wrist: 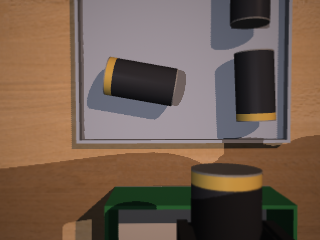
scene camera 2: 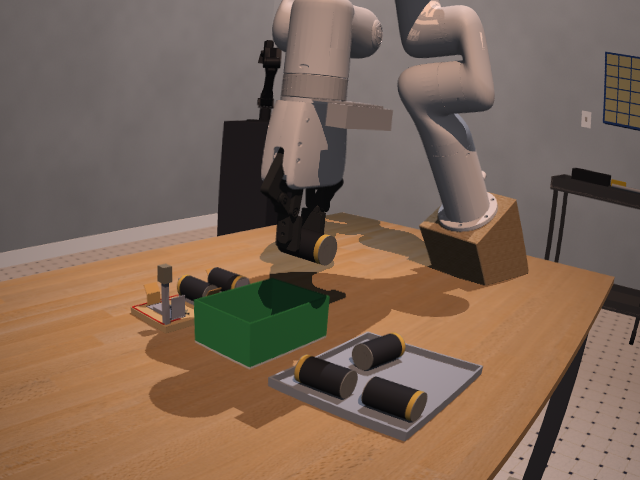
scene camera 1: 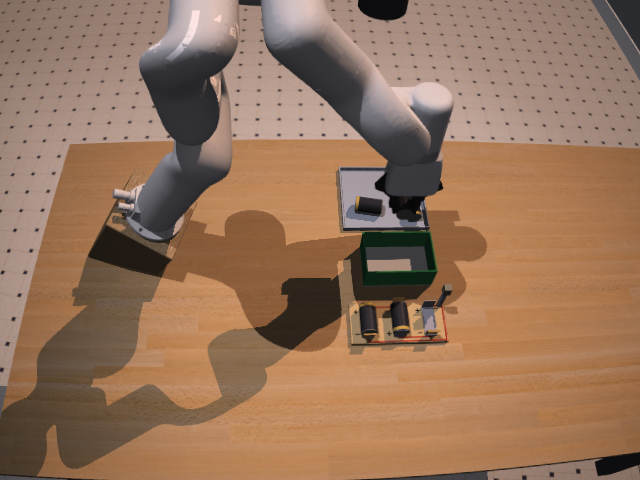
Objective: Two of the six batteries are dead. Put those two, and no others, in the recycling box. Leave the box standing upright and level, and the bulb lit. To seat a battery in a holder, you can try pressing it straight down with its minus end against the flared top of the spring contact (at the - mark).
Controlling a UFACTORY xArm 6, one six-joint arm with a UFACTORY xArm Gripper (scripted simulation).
Labels:
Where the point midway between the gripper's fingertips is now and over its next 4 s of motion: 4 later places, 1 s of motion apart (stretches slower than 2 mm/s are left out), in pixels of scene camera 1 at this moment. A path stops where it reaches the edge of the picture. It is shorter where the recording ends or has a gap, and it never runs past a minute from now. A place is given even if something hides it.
My gripper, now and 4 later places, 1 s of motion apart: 403, 208; 442, 295; 440, 306; 436, 312; 433, 318

